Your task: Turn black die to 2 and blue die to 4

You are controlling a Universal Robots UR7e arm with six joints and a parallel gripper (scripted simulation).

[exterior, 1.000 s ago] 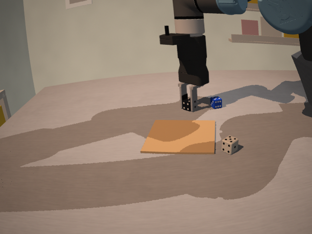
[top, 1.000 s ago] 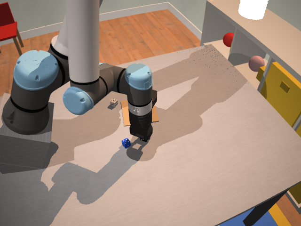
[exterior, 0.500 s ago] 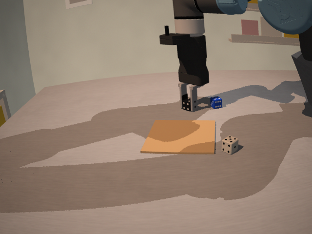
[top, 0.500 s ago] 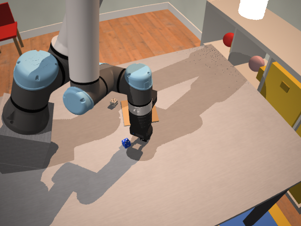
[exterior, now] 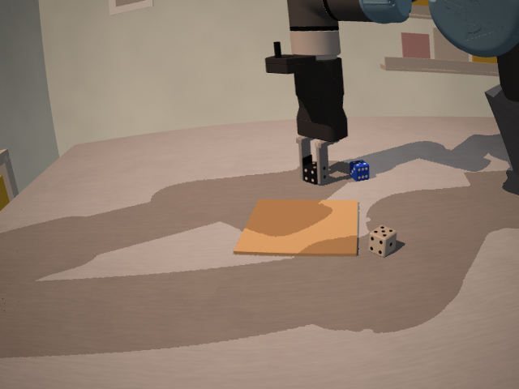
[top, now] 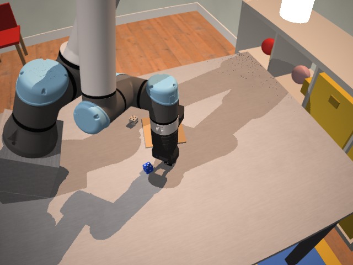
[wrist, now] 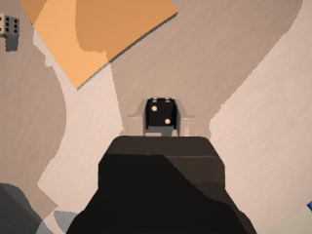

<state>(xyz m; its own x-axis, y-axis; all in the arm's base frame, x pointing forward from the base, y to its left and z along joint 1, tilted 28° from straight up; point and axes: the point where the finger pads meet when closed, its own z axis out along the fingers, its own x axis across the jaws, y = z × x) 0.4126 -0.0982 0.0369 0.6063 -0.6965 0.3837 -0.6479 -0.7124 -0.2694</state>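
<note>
My gripper is now 140 mm to the right of the orange mat, 30 mm short of it and 20 mm above it. Also, from my hand: white die: 220 mm to the left, 50 mm behind, 10 mm below; then black die: 10 mm below; then blue die: 70 mm behind, 10 mm below.
</note>
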